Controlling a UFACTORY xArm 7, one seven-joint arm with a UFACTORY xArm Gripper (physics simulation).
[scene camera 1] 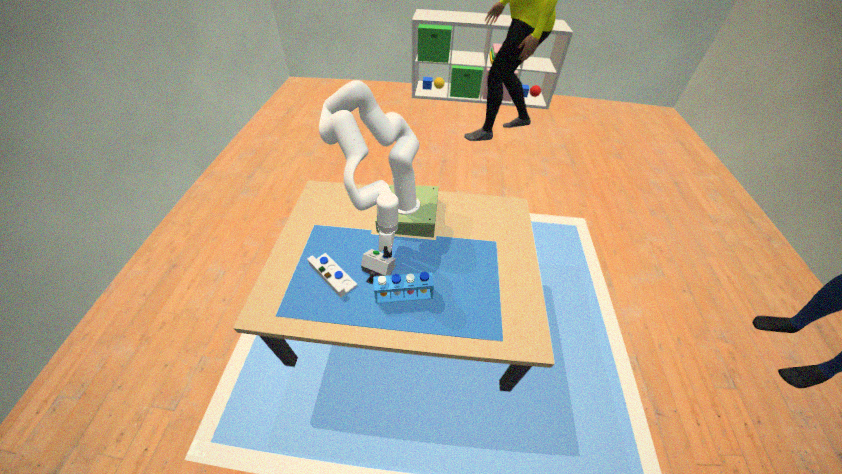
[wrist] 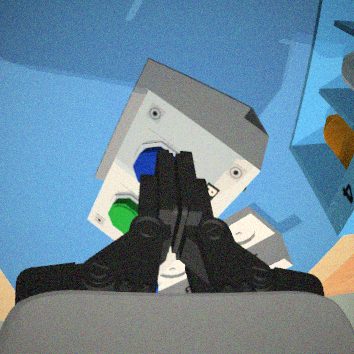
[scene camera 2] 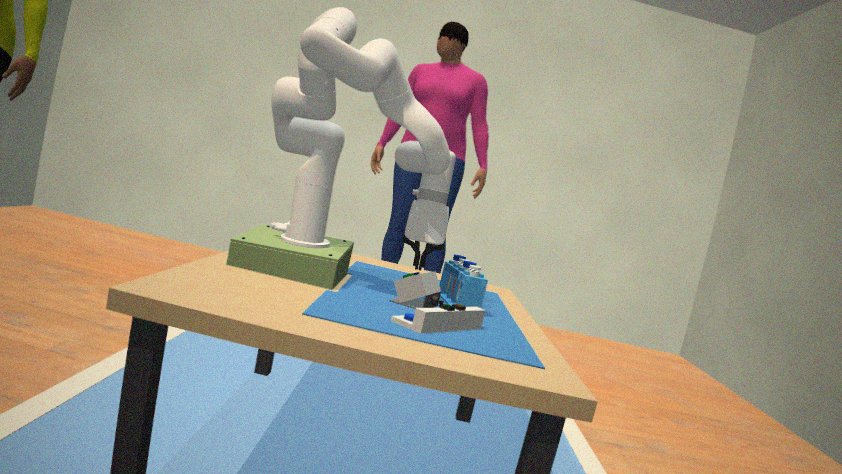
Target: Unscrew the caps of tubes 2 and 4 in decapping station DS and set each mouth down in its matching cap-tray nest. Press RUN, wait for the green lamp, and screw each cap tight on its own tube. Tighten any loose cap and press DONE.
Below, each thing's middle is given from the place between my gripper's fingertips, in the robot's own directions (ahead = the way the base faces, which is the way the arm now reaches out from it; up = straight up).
Labels:
Now: hand 50 mm to the left of the DONE button (wrist: pixel 123 210), 30 mm past it and 20 mm above it. From my hand the other things lie so: grey lamp box (scene camera 2: pixel 408 289): 40 mm to the right, 40 mm below, 20 mm ahead.

